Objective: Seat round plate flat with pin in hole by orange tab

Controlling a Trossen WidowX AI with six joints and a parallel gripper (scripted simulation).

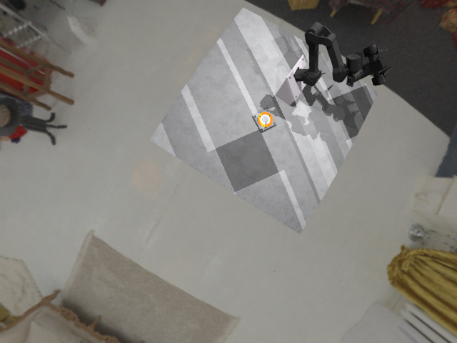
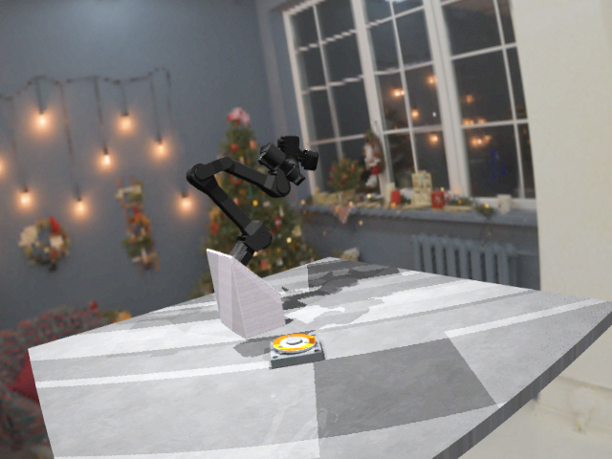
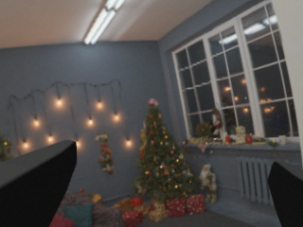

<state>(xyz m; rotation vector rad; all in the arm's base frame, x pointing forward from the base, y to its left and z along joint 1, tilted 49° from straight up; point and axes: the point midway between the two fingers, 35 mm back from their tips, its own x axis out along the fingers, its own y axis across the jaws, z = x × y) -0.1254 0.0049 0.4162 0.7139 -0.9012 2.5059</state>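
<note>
Right now my gripper tip is 42 cm short of the base, 37 cm to the left of it and 47 cm above it.
</note>
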